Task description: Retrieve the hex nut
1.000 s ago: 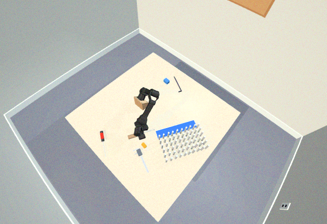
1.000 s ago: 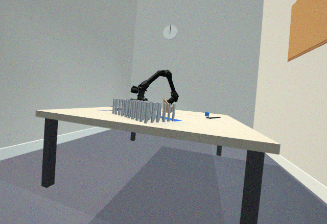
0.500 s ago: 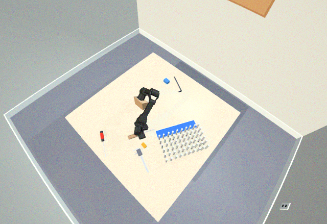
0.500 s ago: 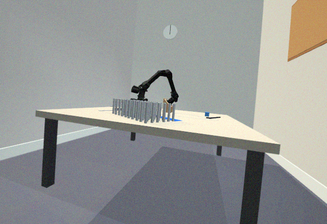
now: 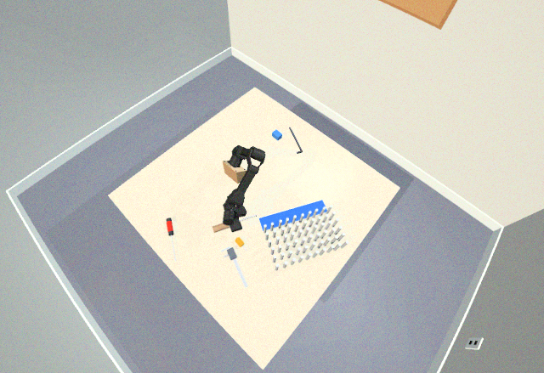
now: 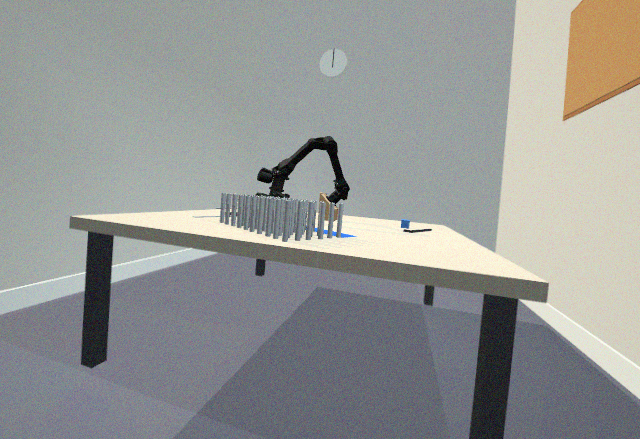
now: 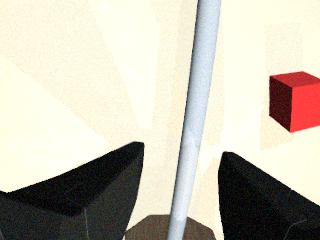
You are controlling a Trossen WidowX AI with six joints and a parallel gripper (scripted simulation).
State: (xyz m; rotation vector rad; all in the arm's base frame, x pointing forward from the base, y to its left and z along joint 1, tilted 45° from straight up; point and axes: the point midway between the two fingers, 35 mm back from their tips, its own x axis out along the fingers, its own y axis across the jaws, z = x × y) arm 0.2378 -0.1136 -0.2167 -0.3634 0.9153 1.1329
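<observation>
My gripper tip is 3 cm to the right of the wooden-handled pick, 1 cm below it and 1 cm short of it. The rest, counted from my gripper tip: orange piece: 11 cm ahead, 5 cm to the right, 1 cm above; then red piece: 5 cm ahead, 1 cm to the left; then blue taped strip: 28 cm to the left, 21 cm ahead.
</observation>
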